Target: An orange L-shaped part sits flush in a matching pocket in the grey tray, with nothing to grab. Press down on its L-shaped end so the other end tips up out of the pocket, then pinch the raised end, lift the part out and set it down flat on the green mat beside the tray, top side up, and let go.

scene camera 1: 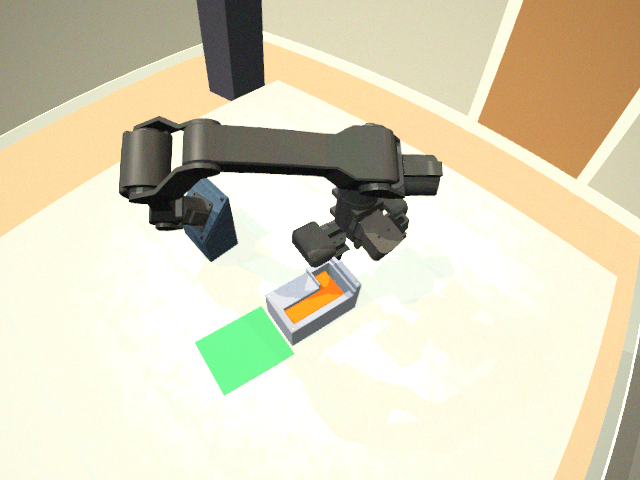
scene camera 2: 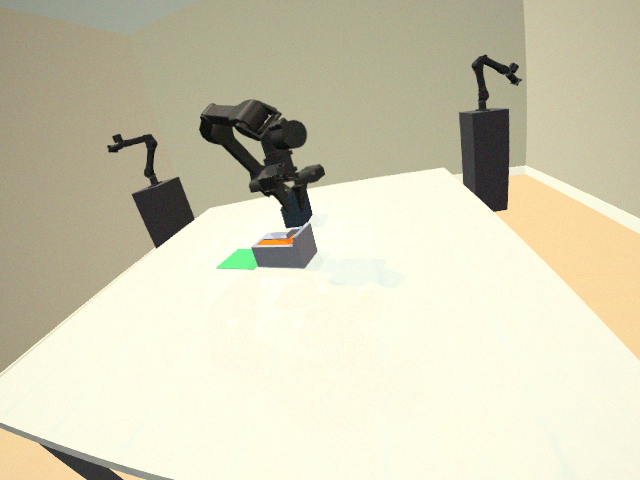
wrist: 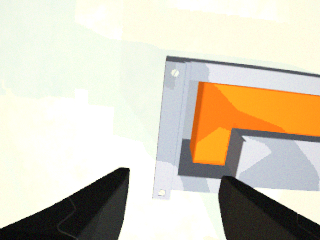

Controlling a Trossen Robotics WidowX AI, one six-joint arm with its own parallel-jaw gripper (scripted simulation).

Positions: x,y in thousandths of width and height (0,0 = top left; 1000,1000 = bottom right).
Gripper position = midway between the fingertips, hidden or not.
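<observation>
My gripper (scene camera 1: 541,526), also (scene camera 2: 462,441) and (wrist: 548,760). Orange L-shaped part (scene camera 1: 515,607). Green mat (scene camera 1: 368,739).
</observation>
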